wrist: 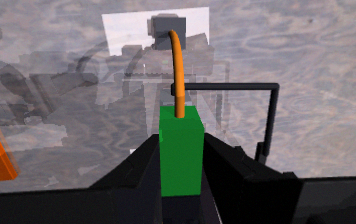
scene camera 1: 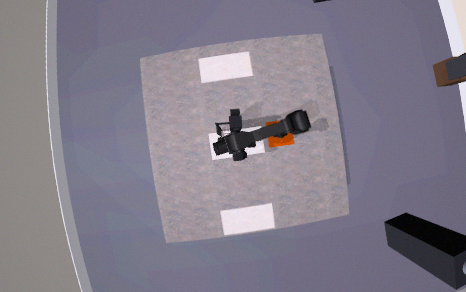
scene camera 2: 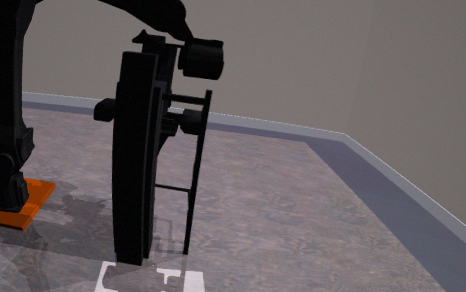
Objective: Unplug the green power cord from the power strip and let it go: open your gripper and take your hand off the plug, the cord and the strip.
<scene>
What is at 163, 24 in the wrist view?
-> A grey block.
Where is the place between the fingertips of the gripper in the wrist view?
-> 180, 140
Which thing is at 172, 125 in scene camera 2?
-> The gripper.
</scene>
